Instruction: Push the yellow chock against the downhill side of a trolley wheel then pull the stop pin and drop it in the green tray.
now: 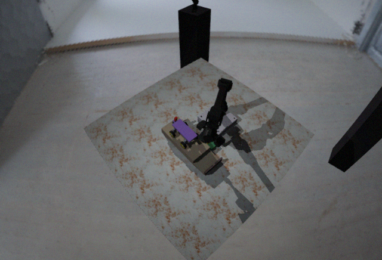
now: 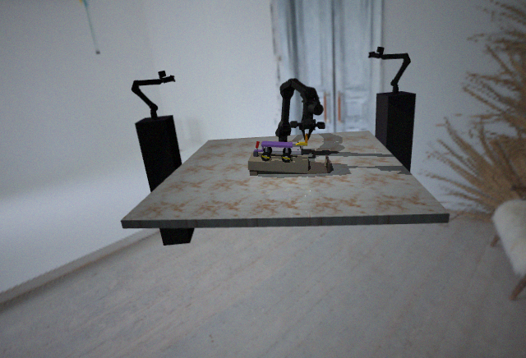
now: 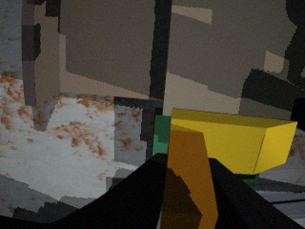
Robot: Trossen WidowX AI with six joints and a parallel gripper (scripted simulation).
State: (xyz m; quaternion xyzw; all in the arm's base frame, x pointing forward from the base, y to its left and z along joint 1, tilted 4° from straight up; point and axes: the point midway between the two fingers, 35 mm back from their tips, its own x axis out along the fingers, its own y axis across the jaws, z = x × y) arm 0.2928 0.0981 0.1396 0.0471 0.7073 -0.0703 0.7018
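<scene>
Now: gripper tip 280 mm to the left of the red-headed stop pin, 20 mm above it and 10 mm past it. Also, from my gripper tip: yellow chock (20 mm to the right, 10 mm below); green tray (160 mm below, 70 mm behind, 40 mm to the right); dark end stop (120 mm below, 100 mm to the left, 80 mm ahead).
</scene>
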